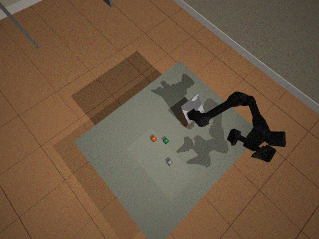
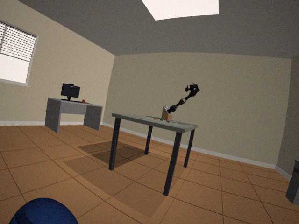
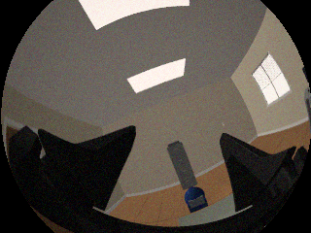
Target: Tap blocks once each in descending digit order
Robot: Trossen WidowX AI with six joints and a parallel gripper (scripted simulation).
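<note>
Now: gripper tip 170 mm short of the orange block, 360 mm to the left of it and 560 mm above it. Also, from my gripper tip: green block (110 mm ahead, 290 mm to the right, 560 mm below); then grey block (190 mm ahead, 150 mm to the right, 560 mm below).
</note>
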